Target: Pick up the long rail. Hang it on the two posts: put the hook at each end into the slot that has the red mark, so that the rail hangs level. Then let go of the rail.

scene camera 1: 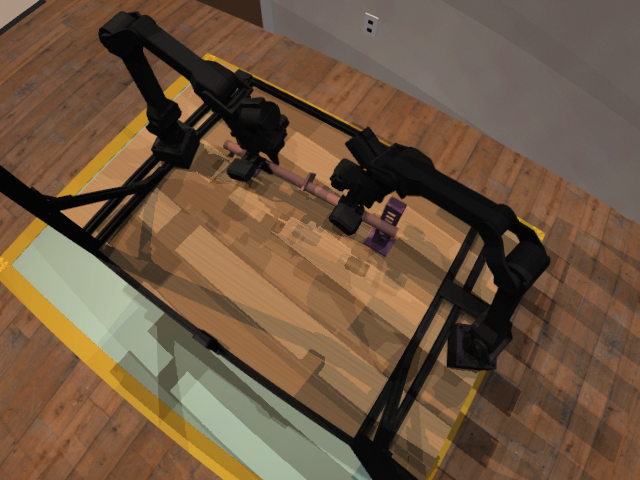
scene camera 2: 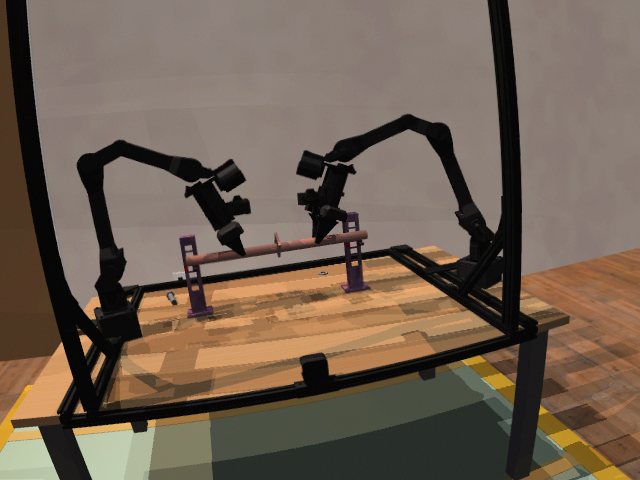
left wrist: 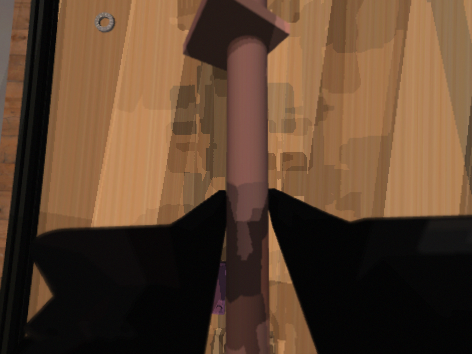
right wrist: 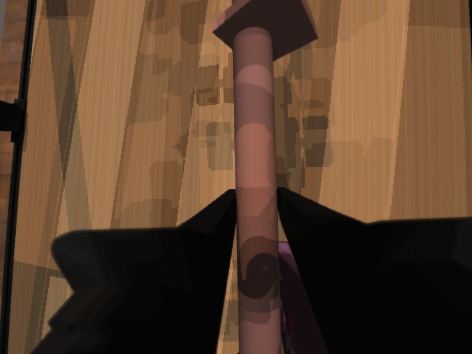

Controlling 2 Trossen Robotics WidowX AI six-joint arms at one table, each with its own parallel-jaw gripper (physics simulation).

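Seen in the pictures: left gripper, fingertip midpoint: (scene camera 1: 274,169) (scene camera 2: 243,254) (left wrist: 246,196); right gripper, fingertip midpoint: (scene camera 1: 342,204) (scene camera 2: 315,242) (right wrist: 255,195); left arm's base, link origin: (scene camera 1: 172,138) (scene camera 2: 114,309); right arm's base, link origin: (scene camera 1: 476,346).
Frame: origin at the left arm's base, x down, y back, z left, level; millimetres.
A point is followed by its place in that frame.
The long pink-brown rail (scene camera 1: 289,174) {x -99, y -387, z -112 mm} (scene camera 2: 297,244) {x -90, y -475, z -153 mm} (left wrist: 247,115) {x -99, y -387, z -111 mm} (right wrist: 255,155) {x -98, y -505, z -151 mm} is held up off the table, its ends crossing in front of the two purple posts in scene camera 2. My left gripper (scene camera 2: 242,253) {x -85, y -345, z -97 mm} (left wrist: 246,196) {x -85, y -345, z -97 mm} is shut on the rail left of its middle plate. My right gripper (scene camera 2: 318,240) {x -84, y -526, z -158 mm} (right wrist: 255,195) {x -84, y -526, z -158 mm} is shut on it right of the plate. The left post (scene camera 2: 197,304) {x 44, y -226, z -10 mm} and right post (scene camera 1: 394,206) {x -142, y -640, z -167 mm} (scene camera 2: 354,276) {x 35, y -635, z -171 mm} stand upright. Red marks show close below the rail at both posts. Whether the hooks sit in the slots is hidden.
A metal ring (scene camera 2: 323,272) {x 74, y -669, z 35 mm} (left wrist: 104,22) {x 74, y -668, z 35 mm} lies on the table between the posts, toward the back. A bolt (scene camera 2: 171,298) {x 59, y -194, z 140 mm} lies left of the left post. A black frame (scene camera 2: 232,403) {x 86, y -116, z -462 mm} edges the table, with a small black box (scene camera 2: 314,369) {x 38, y -260, z -529 mm} at the front.
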